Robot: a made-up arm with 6 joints.
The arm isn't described. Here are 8 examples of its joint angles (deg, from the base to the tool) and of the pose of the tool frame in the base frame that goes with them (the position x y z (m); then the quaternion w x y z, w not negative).
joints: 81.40 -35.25 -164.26 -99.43 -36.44 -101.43
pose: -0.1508 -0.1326 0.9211 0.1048 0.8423 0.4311 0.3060
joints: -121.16 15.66 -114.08 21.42 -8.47 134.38
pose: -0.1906 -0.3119 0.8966 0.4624 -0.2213 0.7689 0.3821
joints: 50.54 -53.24 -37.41 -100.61 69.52 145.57
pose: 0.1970 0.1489 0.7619 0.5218 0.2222 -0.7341 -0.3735
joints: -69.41 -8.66 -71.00 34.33 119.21 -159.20
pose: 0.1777 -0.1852 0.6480 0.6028 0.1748 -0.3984 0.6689
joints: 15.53 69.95 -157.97 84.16 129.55 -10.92
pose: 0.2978 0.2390 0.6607 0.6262 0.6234 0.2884 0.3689
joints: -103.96 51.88 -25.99 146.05 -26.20 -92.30
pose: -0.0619 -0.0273 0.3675 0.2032 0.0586 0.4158 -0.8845
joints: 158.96 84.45 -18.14 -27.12 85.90 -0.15
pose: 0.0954 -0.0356 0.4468 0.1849 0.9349 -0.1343 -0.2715
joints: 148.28 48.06 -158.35 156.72 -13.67 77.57
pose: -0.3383 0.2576 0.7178 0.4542 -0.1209 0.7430 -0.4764
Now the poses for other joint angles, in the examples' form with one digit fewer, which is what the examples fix.
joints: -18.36 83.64 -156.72 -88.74 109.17 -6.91
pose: 0.343 -0.225 0.514 0.675 -0.634 0.369 -0.081
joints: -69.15 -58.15 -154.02 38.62 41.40 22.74
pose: -0.066 0.324 0.903 0.195 -0.127 -0.969 0.083
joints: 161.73 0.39 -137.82 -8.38 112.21 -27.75
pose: -0.242 0.048 0.828 0.039 -0.177 0.140 -0.973
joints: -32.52 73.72 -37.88 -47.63 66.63 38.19
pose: -0.014 -0.007 0.300 0.692 -0.142 0.707 -0.014
